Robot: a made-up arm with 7 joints.
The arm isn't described. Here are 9 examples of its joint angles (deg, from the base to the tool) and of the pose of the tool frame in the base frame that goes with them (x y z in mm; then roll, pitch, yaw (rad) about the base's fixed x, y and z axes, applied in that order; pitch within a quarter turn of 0, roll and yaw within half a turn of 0).
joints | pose
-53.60 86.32 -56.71 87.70 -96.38 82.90 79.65 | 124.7 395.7 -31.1 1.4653 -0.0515 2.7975
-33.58 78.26 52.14 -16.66 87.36 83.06 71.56 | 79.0 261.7 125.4 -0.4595 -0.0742 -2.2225
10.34 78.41 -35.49 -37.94 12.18 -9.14 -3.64 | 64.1 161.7 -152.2 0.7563 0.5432 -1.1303
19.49 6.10 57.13 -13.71 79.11 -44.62 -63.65 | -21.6 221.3 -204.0 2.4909 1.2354 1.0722
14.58 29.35 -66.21 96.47 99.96 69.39 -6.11 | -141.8 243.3 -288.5 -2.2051 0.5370 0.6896
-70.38 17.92 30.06 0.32 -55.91 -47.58 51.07 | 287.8 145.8 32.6 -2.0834 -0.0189 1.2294
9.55 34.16 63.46 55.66 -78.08 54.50 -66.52 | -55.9 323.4 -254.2 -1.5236 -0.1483 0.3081
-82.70 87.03 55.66 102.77 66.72 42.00 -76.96 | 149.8 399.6 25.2 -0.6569 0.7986 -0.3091
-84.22 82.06 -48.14 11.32 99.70 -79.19 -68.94 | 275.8 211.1 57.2 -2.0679 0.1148 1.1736
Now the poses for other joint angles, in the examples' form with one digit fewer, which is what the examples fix.
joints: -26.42 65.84 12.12 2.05 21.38 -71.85 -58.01
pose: 207 232 -27 2.021 0.754 -0.916
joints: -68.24 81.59 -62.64 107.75 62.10 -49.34 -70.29
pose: 138 402 -5 -2.462 0.520 2.738
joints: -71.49 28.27 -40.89 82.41 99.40 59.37 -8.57
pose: 359 144 -131 2.715 -0.511 0.685
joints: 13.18 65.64 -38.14 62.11 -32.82 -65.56 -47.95
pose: -23 353 -204 -0.003 1.024 -1.126
